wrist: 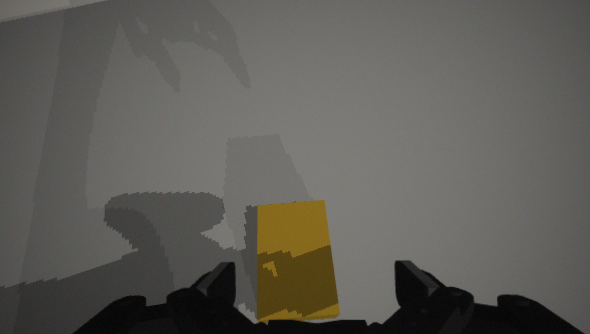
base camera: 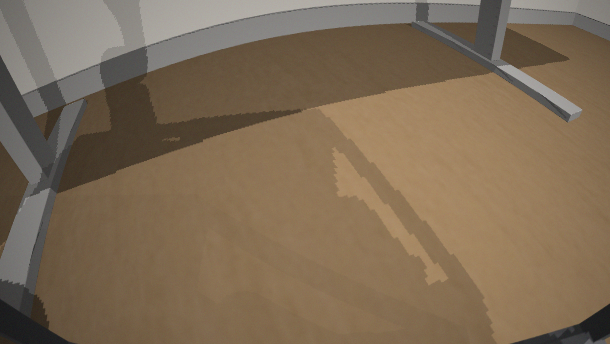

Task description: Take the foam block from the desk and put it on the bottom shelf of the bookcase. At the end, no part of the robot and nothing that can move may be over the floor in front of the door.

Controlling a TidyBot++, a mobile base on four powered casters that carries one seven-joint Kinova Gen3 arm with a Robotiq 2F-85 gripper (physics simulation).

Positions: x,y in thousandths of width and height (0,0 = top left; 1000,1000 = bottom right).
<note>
In view: the gripper (wrist: 533,837), a yellow foam block (wrist: 501,822) and a grey desk (wrist: 243,430).
The base camera view does not show the yellow foam block: it is out of frame.
</note>
